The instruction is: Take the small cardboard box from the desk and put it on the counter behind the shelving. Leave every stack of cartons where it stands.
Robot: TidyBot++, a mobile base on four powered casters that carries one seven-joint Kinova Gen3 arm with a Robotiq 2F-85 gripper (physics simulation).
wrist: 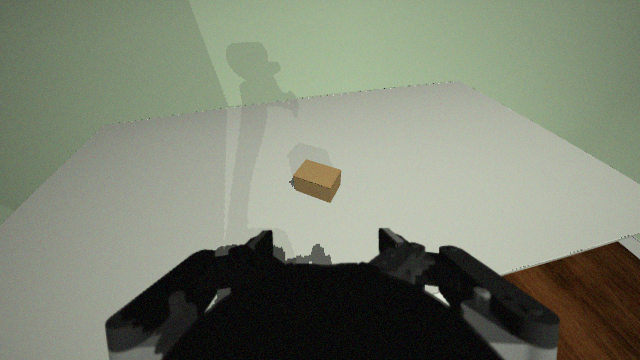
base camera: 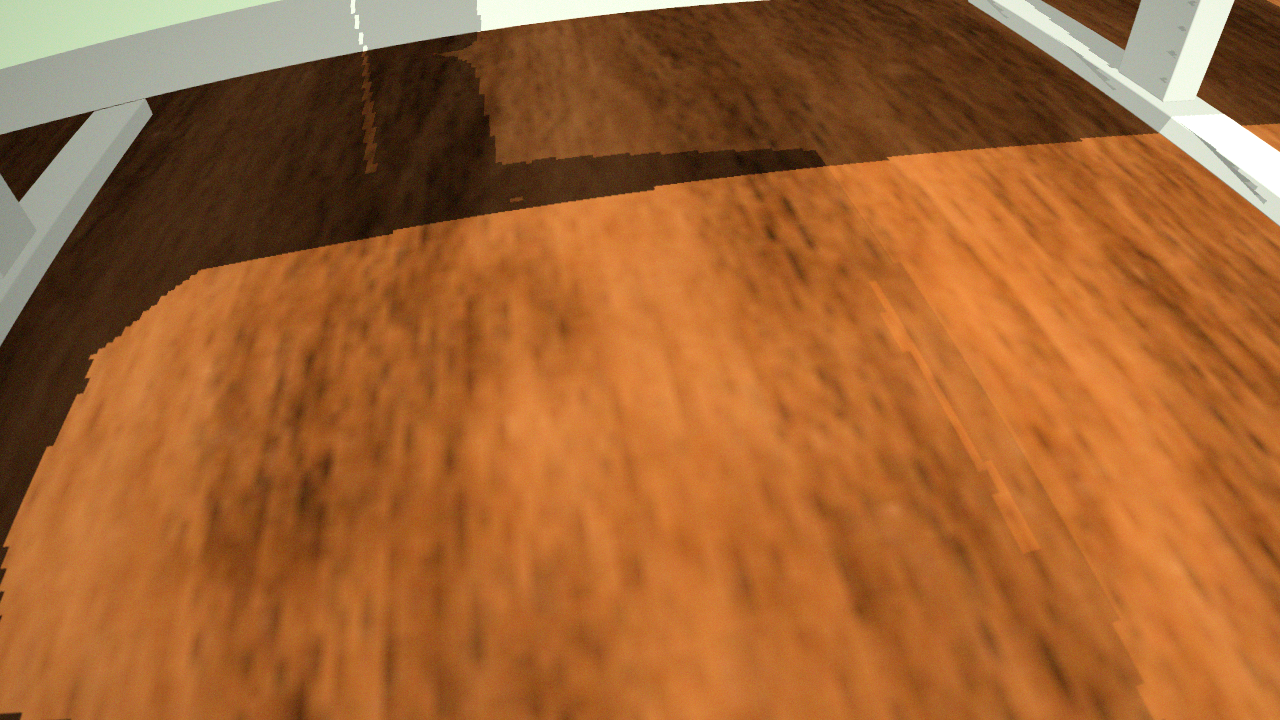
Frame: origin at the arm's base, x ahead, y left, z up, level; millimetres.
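Where they show: gripper, fingertip midpoint: (wrist: 325, 241).
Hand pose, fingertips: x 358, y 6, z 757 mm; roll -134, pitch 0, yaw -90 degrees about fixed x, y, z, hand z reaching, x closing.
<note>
After its pixels a point has its place.
The small cardboard box (wrist: 317, 180) {x 570, y 22, z 603 mm} lies on the white desk top (wrist: 425, 150) {x 724, y -281, z 553 mm} in the wrist view, a little above the picture's middle, turned at an angle. My gripper (wrist: 325, 241) {x 358, y 6, z 757 mm} is open, its two black fingertips standing wide apart. The box is beyond the fingertips and apart from them, roughly in line with the gap between them. The base camera view does not show the box or my gripper. The counter, the shelving and the stacks of cartons do not show in the wrist view.
A green wall (wrist: 375, 45) {x 1182, y -202, z 714 mm} stands behind the desk and carries the arm's shadow. Brown wooden floor (base camera: 572, 402) {x 410, y 63, z -397 mm} (wrist: 595, 285) {x 580, y -1627, z -396 mm} shows past the desk's edge at the lower right. In the base camera view, white frame legs (base camera: 85, 188) {x 724, y 635, z -379 mm} (base camera: 1199, 53) {x 796, y -580, z -314 mm} stand at left and right.
</note>
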